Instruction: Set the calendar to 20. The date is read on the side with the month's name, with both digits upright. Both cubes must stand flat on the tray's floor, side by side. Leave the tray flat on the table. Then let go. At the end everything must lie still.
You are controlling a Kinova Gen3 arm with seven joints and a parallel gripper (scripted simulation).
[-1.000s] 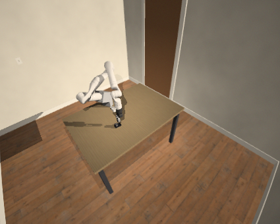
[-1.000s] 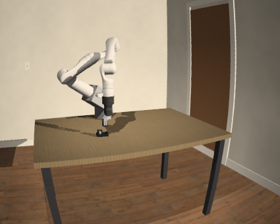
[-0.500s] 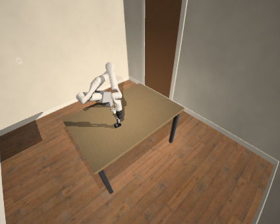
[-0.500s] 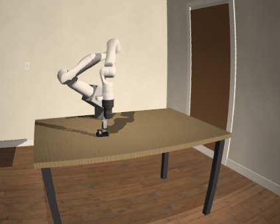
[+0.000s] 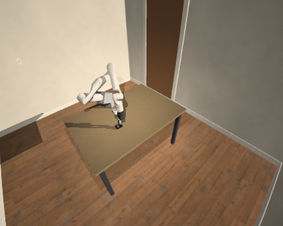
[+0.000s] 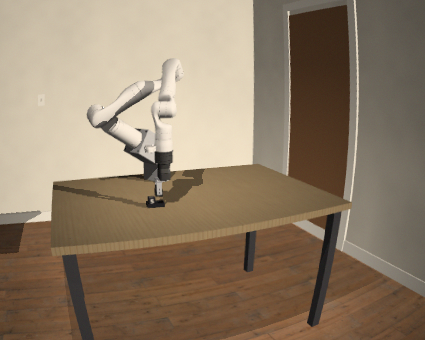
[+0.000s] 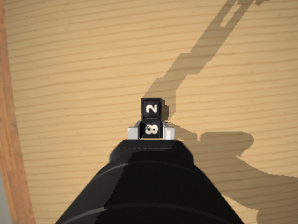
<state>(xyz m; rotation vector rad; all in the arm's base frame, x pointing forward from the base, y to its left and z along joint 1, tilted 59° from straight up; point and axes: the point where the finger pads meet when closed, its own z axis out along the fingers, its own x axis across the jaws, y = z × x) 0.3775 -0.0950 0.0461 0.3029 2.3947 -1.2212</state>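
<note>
Right now the dark cube is 1 cm below my hand. Round my hand: dark tray: 1 cm behind, 1 cm to the right, 6 cm below.
</note>
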